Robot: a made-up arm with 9 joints. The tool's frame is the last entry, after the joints.
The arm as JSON. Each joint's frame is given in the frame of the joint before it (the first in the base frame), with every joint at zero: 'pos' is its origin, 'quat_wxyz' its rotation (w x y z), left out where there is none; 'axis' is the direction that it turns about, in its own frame. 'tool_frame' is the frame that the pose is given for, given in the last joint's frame.
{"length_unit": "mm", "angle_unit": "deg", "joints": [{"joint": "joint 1", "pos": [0.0, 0.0, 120.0], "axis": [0.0, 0.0, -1.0]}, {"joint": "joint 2", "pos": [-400.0, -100.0, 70.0], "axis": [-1.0, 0.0, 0.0]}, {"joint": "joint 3", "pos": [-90.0, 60.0, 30.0], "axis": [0.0, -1.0, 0.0]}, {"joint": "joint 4", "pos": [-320.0, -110.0, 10.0], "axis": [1.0, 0.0, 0.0]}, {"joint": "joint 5", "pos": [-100.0, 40.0, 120.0], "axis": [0.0, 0.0, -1.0]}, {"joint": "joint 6", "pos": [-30.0, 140.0, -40.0], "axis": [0.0, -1.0, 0.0]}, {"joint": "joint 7", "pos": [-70.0, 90.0, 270.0], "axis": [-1.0, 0.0, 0.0]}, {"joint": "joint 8", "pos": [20.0, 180.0, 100.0], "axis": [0.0, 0.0, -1.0]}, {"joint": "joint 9", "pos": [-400.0, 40.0, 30.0], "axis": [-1.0, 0.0, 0.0]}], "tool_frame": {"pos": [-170.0, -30.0, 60.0]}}
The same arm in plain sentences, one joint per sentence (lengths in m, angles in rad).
The arm has nine revolute joints in a row. What follows holds with every joint at zero, and every direction is one of the base frame's. The first joint lies 0.1200 m along +z from the base frame's origin and rotates about -z. The second joint lies 0.4000 m along -x and 0.1000 m along -y and 0.0700 m along +z from the first joint and rotates about -x. The third joint lies 0.0900 m along -x and 0.0600 m along +y and 0.0300 m along +z from the second joint and rotates about -y. The fourth joint lies 0.3200 m along -x and 0.1100 m along -y and 0.0100 m along +z from the third joint and rotates about +x. The fifth joint lies 0.1000 m along -x and 0.0400 m along +y and 0.1200 m along +z from the fourth joint and rotates about -z. The sixth joint lies 0.0300 m along -x and 0.1400 m along +y and 0.0400 m along -z from the fifth joint and rotates about -y. The seventh joint lies 0.0700 m along -x and 0.0900 m along +y and 0.2700 m along +z from the sixth joint and rotates about -x. The eighth joint lies 0.0200 m along +x and 0.1800 m along +y and 0.1000 m along +z from the seventh joint and rotates about -z. The ninth joint lies 0.4000 m along -x and 0.0400 m along +y and 0.0300 m along +z from the eighth joint and rotates about -x. The tool frame, which is the frame that the pose is given for, lies 0.1700 m along -x and 0.0300 m along -y and 0.0600 m along +z from the ninth joint; its axes are parallel to the base frame's.
